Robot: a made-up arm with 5 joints. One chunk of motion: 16 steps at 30 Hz.
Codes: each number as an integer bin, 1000 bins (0 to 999) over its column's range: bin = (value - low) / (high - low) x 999, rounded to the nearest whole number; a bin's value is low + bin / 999 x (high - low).
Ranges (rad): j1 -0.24..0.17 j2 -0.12..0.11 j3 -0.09..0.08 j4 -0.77..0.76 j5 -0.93..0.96
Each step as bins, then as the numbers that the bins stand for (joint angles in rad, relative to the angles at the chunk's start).
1 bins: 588 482 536 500 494
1 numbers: 0.0013 -0.0090 0.0012 -0.0042 0.0046
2 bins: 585 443 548 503 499
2 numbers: 0.0001 -0.0180 0.0033 0.0004 0.0141
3 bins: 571 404 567 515 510
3 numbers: -0.0057 -0.0270 0.0065 0.0187 0.0349
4 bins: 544 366 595 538 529
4 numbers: -0.0167 -0.0357 0.0113 0.0540 0.0708
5 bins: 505 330 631 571 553
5 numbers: -0.0327 -0.0440 0.0174 0.1045 0.1162
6 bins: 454 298 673 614 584
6 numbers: -0.0537 -0.0514 0.0245 0.1704 0.1749
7 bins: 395 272 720 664 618
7 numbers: -0.0779 -0.0574 0.0325 0.2469 0.2392
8 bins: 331 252 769 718 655
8 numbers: -0.1042 -0.0620 0.0409 0.3296 0.3092
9 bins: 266 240 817 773 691
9 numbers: -0.1308 -0.0647 0.0490 0.4139 0.3773
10 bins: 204 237 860 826 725
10 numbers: -0.1563 -0.0654 0.0563 0.4950 0.4416
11 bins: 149 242 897 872 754
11 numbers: -0.1788 -0.0643 0.0626 0.5655 0.4965
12 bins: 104 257 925 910 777
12 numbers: -0.1973 -0.0608 0.0674 0.6237 0.5400
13 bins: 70 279 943 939 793
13 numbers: -0.2113 -0.0558 0.0705 0.6681 0.5703
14 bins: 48 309 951 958 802
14 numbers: -0.2203 -0.0489 0.0718 0.6972 0.5873
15 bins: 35 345 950 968 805
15 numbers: -0.2256 -0.0406 0.0717 0.7125 0.5930
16 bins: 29 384 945 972 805
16 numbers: -0.2281 -0.0316 0.0708 0.7186 0.5930
